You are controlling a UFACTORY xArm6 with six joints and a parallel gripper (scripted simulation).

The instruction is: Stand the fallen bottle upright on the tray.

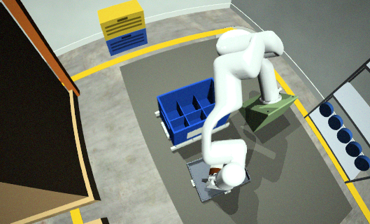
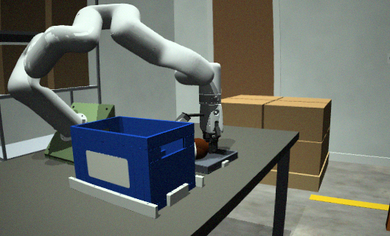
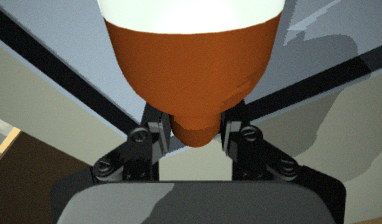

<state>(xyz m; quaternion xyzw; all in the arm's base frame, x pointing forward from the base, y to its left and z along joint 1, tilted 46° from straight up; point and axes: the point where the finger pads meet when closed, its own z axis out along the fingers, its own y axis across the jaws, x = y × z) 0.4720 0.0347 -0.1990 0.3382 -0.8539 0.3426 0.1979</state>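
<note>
My gripper is now 4 cm to the left of the brown bottle and 4 cm past it. From my hand the other things lie so: grey tray: 5 cm behind, 3 cm to the right, 3 cm below; then blue crate: 33 cm to the right, 10 cm behind, 4 cm above.
</note>
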